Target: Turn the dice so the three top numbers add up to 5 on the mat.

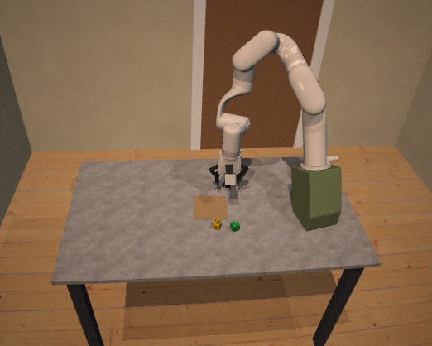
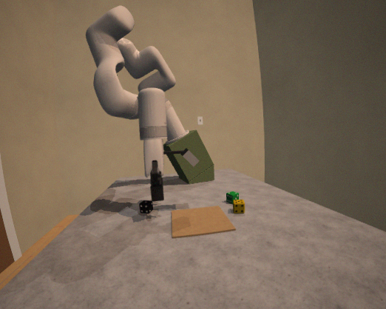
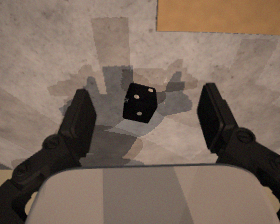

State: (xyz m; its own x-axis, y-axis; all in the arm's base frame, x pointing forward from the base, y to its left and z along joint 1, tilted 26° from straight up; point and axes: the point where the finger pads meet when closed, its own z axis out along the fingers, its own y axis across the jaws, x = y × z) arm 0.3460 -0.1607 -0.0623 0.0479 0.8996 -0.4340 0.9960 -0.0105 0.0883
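The black die is 4 cm to the right of my hand, 4 cm below it and 1 cm behind it. The rest, counted from my hand: tan mat 10 cm to the left, 9 cm ahead, 6 cm below; green die 23 cm to the left, 4 cm below, 1 cm ahead; yellow die 21 cm to the left, 8 cm ahead, 4 cm below.
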